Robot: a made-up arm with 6 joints. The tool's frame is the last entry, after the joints.
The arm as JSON. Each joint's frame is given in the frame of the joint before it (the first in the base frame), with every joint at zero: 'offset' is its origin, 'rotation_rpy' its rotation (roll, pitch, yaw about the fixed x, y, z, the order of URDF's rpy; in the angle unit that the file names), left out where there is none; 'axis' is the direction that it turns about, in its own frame. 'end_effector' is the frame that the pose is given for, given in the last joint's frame.
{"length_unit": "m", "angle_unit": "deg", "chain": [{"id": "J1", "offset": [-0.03, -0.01, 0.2], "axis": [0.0, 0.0, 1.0]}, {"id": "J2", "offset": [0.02, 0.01, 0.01], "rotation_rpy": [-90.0, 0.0, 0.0], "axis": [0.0, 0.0, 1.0]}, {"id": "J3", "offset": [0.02, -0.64, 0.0], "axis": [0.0, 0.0, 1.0]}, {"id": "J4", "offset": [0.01, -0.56, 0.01], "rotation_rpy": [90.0, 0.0, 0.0], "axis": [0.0, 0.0, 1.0]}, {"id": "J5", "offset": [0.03, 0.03, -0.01], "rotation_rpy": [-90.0, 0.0, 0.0], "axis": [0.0, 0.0, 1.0]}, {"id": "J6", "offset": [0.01, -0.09, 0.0], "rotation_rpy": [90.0, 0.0, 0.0], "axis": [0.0, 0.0, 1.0]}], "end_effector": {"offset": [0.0, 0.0, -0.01], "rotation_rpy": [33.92, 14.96, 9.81]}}
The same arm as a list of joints. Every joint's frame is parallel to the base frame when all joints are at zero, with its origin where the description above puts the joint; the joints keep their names.
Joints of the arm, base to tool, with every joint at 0 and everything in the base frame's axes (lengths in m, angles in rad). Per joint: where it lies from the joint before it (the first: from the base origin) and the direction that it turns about. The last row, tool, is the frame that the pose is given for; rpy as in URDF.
J1: origin -0.03 -0.01 0.2 axis 0 0 1
J2: origin 0.02 0.01 0.01 axis 0 1 0
J3: origin 0.02 0 0.64 axis 0 1 0
J4: origin 0.01 0.01 0.56 axis 0 0 1
J5: origin 0.03 0.03 -0.01 axis 0 1 0
J6: origin 0.01 0 0.09 axis 0 0 1
tool: origin 0 0 -0.01 rpy 0.592 0.2611 0.1712

